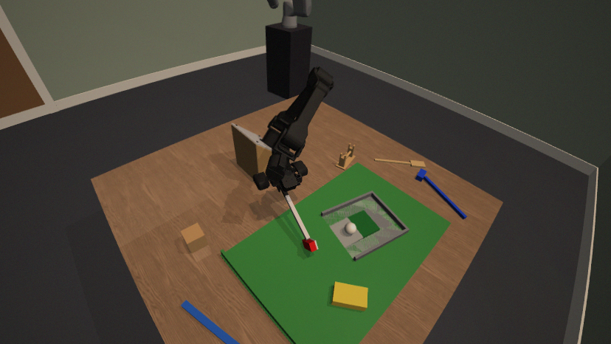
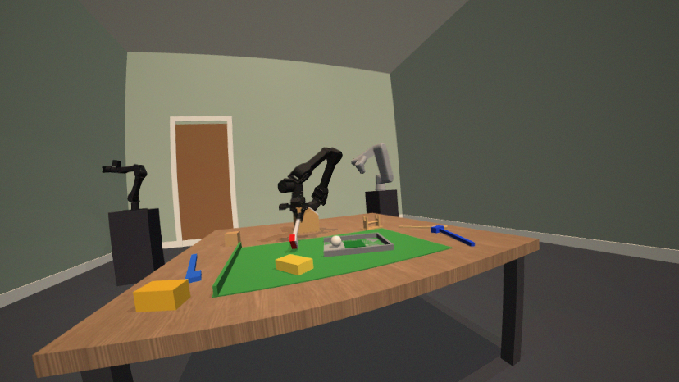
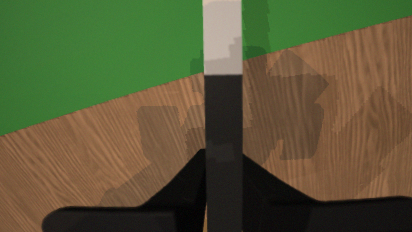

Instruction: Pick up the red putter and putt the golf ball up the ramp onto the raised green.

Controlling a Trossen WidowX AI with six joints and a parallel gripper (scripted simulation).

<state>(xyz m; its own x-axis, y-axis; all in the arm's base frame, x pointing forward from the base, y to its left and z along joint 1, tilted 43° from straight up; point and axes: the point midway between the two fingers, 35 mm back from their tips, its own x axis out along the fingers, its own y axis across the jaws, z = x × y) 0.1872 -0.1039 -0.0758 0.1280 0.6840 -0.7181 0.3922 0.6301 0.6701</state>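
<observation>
My gripper tip is 110 mm short of the red putter, 40 mm to the left of it and 10 mm above it. From my gripper tip the other things lie so: white golf ball: 270 mm ahead, 60 mm to the left, 60 mm below; then green mat: 280 mm ahead, 30 mm to the left, 80 mm below; then wooden cube: 100 mm behind, 320 mm to the right, 50 mm below.
</observation>
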